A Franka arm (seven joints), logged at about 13 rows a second.
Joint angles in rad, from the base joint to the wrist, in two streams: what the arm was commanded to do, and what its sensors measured. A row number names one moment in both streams.
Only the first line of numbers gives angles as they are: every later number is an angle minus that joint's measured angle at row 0.
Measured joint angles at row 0: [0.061, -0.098, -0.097, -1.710, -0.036, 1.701, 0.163]
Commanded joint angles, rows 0 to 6: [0.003, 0.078, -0.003, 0.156, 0.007, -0.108, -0.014]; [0.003, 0.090, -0.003, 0.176, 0.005, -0.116, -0.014]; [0.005, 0.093, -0.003, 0.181, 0.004, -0.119, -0.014]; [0.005, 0.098, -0.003, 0.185, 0.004, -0.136, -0.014]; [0.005, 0.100, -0.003, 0.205, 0.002, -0.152, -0.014]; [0.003, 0.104, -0.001, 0.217, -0.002, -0.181, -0.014]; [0.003, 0.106, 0.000, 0.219, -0.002, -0.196, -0.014]
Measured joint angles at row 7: [0.000, 0.084, 0.001, 0.168, 0.000, -0.136, -0.002]
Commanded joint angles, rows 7 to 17: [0.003, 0.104, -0.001, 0.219, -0.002, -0.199, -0.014]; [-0.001, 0.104, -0.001, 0.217, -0.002, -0.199, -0.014]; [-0.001, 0.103, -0.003, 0.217, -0.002, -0.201, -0.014]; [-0.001, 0.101, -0.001, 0.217, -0.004, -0.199, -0.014]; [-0.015, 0.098, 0.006, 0.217, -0.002, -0.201, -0.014]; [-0.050, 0.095, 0.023, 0.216, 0.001, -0.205, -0.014]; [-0.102, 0.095, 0.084, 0.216, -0.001, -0.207, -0.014]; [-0.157, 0.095, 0.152, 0.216, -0.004, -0.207, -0.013]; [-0.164, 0.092, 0.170, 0.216, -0.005, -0.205, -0.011]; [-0.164, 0.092, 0.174, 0.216, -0.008, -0.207, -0.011]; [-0.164, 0.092, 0.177, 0.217, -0.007, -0.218, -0.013]
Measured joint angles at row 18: [-0.140, 0.086, 0.147, 0.189, -0.002, -0.180, -0.004]
